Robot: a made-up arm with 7 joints.
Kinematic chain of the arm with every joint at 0, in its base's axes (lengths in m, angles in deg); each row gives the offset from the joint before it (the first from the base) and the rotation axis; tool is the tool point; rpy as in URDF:
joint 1: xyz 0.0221 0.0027 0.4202 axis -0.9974 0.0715 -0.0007
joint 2: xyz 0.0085 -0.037 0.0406 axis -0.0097 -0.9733 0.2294
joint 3: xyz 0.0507 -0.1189 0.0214 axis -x
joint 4: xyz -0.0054 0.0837 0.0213 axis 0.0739 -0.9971 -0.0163
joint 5: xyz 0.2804 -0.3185 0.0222 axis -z
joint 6: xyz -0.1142 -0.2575 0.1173 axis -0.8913 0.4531 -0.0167
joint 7: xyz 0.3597 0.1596 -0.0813 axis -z
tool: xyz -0.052 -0.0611 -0.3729 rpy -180 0 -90
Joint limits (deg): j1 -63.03..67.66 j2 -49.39..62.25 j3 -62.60..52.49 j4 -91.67..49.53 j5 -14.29..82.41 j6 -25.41..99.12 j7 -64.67..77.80
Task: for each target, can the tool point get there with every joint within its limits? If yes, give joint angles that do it. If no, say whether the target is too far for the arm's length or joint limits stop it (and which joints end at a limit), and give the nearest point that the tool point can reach.
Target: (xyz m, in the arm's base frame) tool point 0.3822 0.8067 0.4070
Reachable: no: joint limits stop it (at a limit: joint 1, joint 3, joint 5, joint 7) | nearest point 0.3479 0.6272 0.2995 | short by 0.212 m
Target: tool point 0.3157 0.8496 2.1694
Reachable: no: too far | nearest point 0.2163 0.5434 1.6005 | short by 0.654 m
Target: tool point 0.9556 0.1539 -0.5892
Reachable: no: joint limits stop it (at a limit: joint 1, joint 5, joint 6, joint 7) | nearest point 0.8472 0.1210 -0.4829 | short by 0.155 m
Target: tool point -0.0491 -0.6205 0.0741
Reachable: yes | joints -9.10 -24.23 13.51 -43.53 50.35 -1.53 63.77
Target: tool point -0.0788 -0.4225 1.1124
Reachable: yes | joints 44.29 26.89 43.42 -48.82 36.72 28.08 23.01
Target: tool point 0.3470 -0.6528 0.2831
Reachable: yes | joints 56.01 2.83 -46.43 -10.65 17.42 16.65 -17.01
